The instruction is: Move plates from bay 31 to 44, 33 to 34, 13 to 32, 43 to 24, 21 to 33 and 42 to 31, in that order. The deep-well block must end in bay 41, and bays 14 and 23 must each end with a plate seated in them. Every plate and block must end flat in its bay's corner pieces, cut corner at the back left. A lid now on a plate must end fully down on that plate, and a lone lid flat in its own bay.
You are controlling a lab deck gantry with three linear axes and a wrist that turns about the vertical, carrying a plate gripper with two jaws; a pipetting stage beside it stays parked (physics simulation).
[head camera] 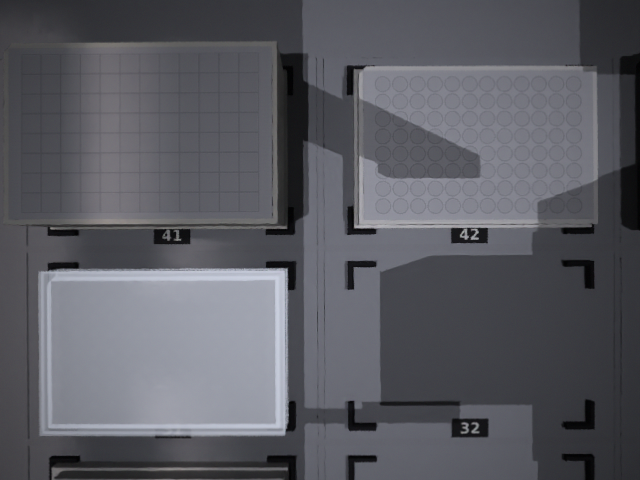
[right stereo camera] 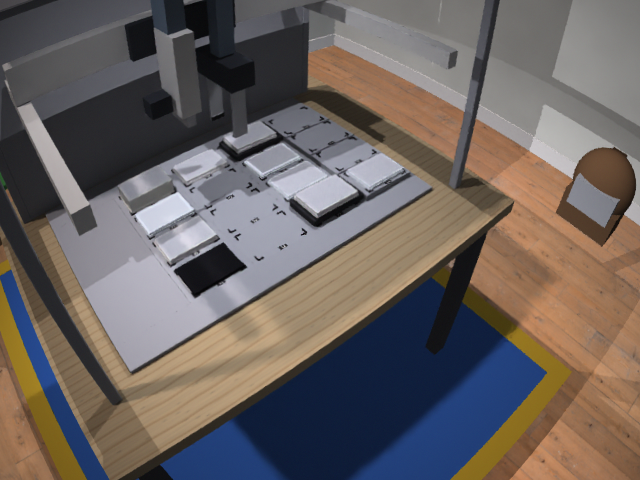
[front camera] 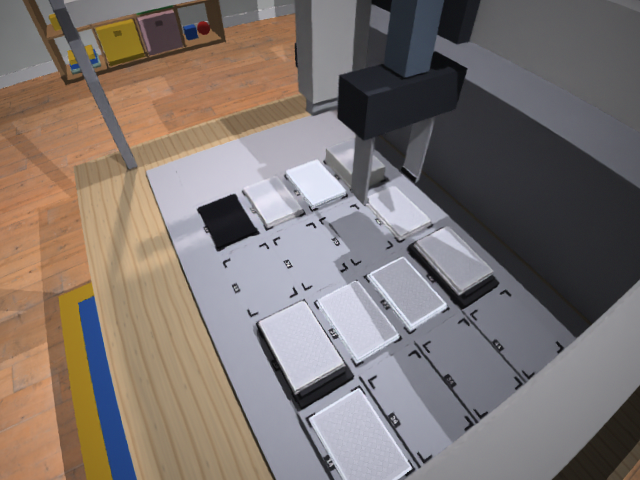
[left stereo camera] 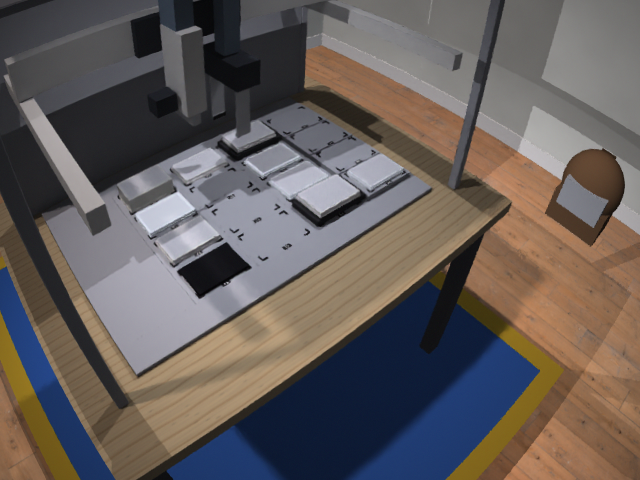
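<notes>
My gripper is open and empty, raised above the deck near the back. The grey deep-well block sits in bay 41. White plates sit in bay 42 and bay 21, with a bright blue-white plate in bay 31. Plates in bays 13 and 43 stand raised on black bases. Plates lie in bays 23, 33 and 14. Bays 32, 24, 34 and 44 hold no plate.
A black flat piece lies in bay 11. Bays 12 and 22 show bare corner pieces. The parked pipetting stage hangs left of the gripper in the stereo views. A dark wall runs along the deck's back.
</notes>
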